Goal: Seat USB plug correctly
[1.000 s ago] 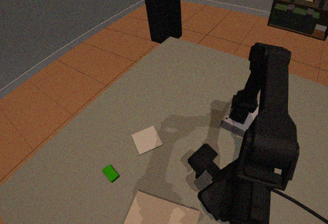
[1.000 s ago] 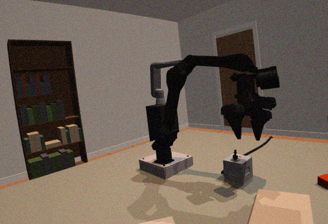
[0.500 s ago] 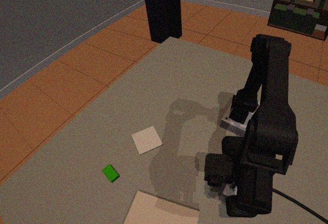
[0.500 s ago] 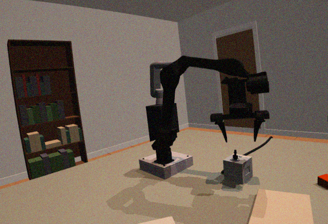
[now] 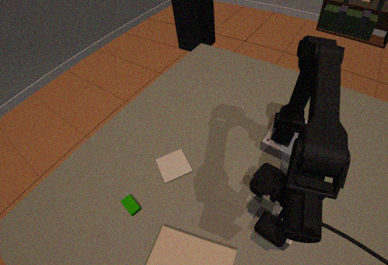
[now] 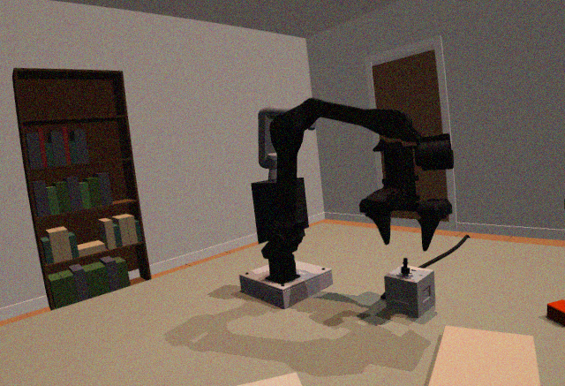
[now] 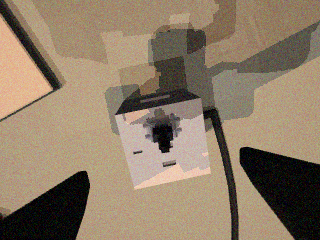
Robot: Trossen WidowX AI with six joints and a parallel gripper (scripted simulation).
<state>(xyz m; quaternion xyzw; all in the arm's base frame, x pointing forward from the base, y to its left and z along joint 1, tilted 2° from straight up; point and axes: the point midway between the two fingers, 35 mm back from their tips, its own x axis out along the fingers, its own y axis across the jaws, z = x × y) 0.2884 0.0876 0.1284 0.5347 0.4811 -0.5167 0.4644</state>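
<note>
My gripper tip is 4 cm above the dark USB plug. From my gripper tip the other things lie so: red block: 27 cm ahead, 12 cm below, 10 cm to the left; then tan sheet: 20 cm ahead, 14 cm to the right, 13 cm below; then USB socket: 7 cm below.
</note>
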